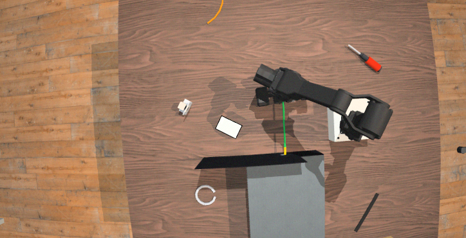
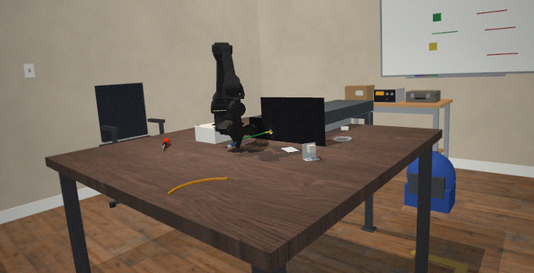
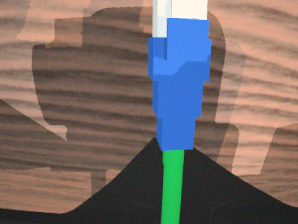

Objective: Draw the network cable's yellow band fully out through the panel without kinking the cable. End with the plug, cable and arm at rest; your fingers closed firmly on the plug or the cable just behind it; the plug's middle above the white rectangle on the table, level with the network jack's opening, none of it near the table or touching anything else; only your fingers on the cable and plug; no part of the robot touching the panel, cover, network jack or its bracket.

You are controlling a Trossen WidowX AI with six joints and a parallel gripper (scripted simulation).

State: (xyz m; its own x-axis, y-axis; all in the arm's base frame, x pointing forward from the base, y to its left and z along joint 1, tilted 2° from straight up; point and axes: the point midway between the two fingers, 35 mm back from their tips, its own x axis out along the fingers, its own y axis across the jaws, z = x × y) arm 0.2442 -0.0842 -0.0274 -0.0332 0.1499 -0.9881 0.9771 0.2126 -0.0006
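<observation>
Right now my hand is 3 cm to the left of the blue plug, 1 cm short of it and 1 cm above it. Round my hand: black panel: 23 cm to the left, 14 cm ahead, 6 cm above; red screwdriver: 32 cm behind, 18 cm to the right, 3 cm below; white rectangle: 18 cm ahead, 13 cm to the left, 4 cm below.
</observation>
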